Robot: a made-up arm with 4 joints.
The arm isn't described. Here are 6 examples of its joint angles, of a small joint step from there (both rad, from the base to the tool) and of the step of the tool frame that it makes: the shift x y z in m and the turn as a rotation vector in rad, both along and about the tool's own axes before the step.
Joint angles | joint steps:
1: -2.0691 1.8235 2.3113 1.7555 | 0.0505 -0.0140 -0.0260 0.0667
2: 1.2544 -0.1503 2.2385 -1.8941 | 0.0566 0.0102 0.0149 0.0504
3: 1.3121 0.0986 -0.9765 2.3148 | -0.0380 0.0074 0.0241 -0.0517
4: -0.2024 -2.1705 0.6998 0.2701 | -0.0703 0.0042 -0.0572 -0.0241
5: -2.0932 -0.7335 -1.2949 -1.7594 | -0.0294 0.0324 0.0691 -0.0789
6: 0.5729 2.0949 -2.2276 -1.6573 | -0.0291 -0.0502 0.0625 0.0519
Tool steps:
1: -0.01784 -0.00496 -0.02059 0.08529 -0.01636 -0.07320
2: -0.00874 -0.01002 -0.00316 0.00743 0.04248 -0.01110
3: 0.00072 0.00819 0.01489 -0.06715 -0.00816 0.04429
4: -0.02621 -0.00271 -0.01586 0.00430 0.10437 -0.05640
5: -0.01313 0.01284 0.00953 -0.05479 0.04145 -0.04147
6: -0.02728 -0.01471 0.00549 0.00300 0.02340 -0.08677
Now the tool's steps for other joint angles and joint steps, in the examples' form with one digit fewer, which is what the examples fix.
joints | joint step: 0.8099 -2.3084 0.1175 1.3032 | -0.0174 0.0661 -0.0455 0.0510
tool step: -0.0397 -0.0071 -0.0076 0.0559 -0.0509 -0.0731
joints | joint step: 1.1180 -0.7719 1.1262 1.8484 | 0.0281 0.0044 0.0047 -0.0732
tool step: 0.0038 0.0033 0.0157 -0.0685 -0.0138 0.0284
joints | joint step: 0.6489 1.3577 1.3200 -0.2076 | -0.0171 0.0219 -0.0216 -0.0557
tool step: 0.0005 0.0003 0.0233 -0.0777 0.0053 -0.0012
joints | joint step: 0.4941 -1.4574 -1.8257 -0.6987 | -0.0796 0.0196 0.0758 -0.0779
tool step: 0.0132 0.0050 0.0060 -0.0567 0.0060 -0.0018
